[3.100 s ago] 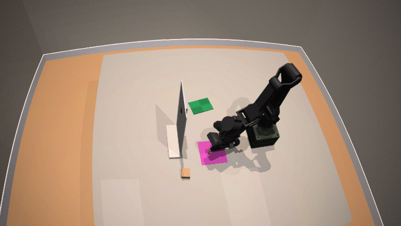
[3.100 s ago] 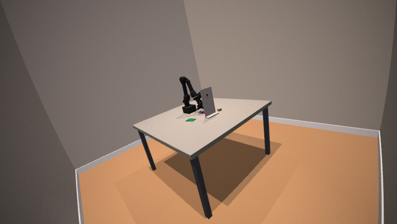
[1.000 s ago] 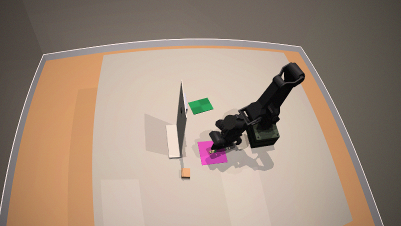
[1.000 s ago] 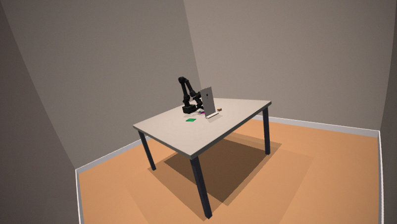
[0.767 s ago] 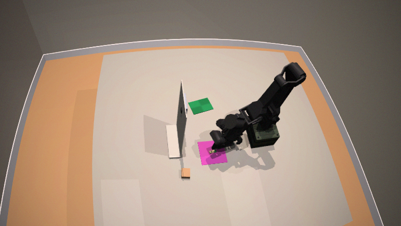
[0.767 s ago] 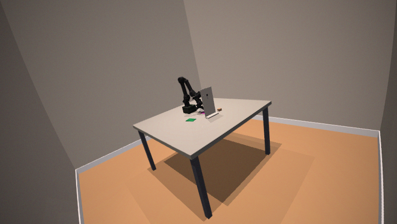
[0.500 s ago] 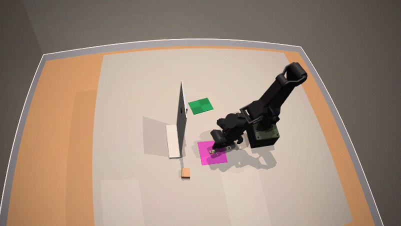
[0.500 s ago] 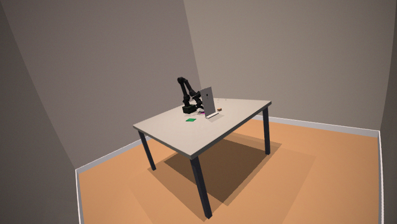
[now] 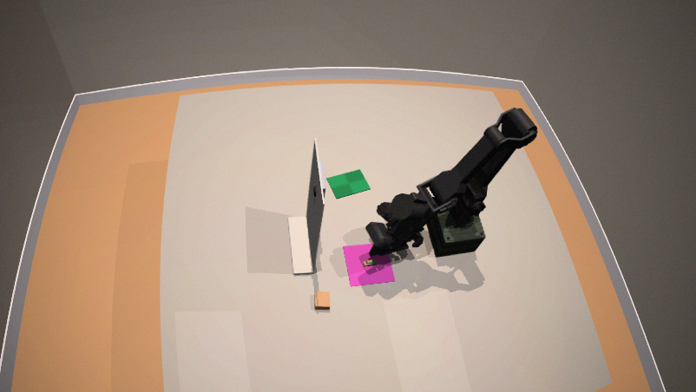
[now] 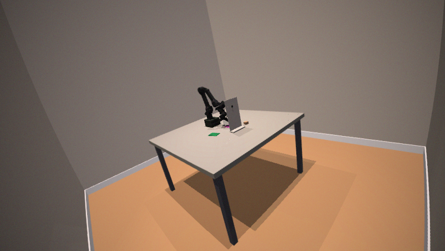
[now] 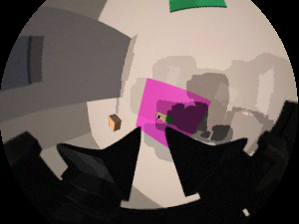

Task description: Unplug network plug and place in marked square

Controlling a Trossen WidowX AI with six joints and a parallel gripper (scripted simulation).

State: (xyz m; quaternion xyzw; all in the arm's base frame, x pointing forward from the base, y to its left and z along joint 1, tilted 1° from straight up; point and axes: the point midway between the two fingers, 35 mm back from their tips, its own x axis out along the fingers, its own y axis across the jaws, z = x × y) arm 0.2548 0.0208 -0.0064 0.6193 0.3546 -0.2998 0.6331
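My gripper tip is 10 mm short of the network plug and 40 mm above it. Also, from my gripper tip: magenta square 50 mm below; grey panel 140 mm ahead, 100 mm to the right, 100 mm above.
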